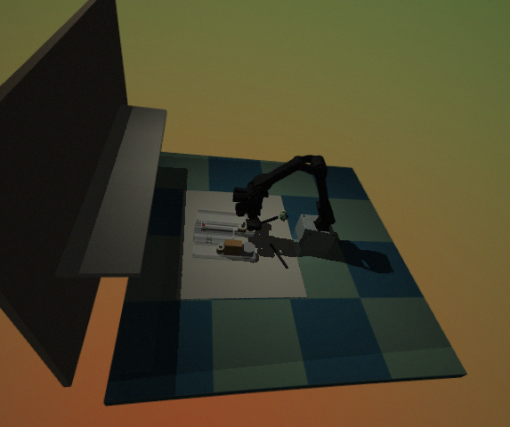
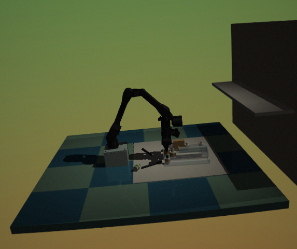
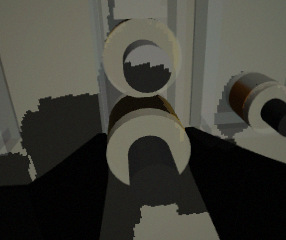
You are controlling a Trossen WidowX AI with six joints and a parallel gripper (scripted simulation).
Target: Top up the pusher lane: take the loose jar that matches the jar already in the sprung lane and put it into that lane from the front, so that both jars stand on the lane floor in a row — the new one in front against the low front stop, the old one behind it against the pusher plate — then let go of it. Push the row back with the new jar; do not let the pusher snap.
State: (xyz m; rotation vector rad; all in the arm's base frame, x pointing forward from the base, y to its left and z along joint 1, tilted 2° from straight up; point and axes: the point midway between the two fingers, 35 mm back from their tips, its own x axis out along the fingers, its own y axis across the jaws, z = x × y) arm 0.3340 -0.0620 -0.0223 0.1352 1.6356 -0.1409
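Right now the clear lane rack is 150 mm ahead of my gripper tip and 40 mm below it. Round my gripper tip: wall shelf: 510 mm ahead, 30 mm to the right, 310 mm above; then brown box: 100 mm ahead, 110 mm to the left, 20 mm below.
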